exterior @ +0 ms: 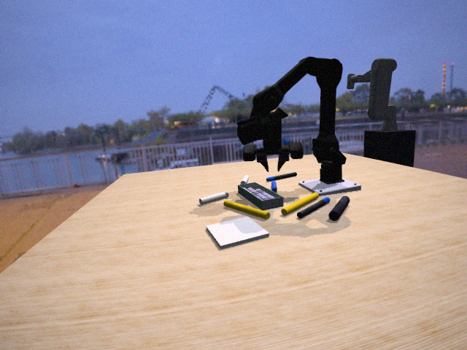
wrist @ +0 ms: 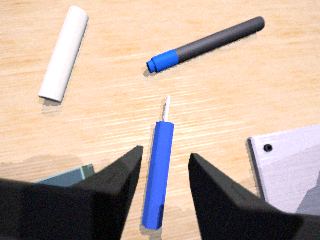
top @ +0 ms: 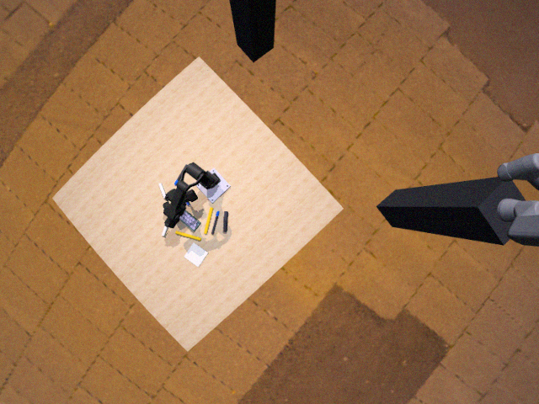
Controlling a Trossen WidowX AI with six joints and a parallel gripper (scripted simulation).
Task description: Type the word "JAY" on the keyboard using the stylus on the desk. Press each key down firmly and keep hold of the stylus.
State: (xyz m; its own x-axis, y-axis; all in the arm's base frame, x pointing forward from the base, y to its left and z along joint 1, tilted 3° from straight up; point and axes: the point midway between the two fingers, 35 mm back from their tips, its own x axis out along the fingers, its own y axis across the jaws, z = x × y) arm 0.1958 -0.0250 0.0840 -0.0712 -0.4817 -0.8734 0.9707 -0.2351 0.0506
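The blue stylus is 20 mm to the right of my gripper tip and 50 mm below it. The rest, counted from my gripper tip: white flat pad 170 mm ahead, 320 mm to the left, 50 mm below; grey stylus tip 10 mm behind, 50 mm to the right, 50 mm below; black cylinder 90 mm behind, 280 mm to the left, 50 mm below.
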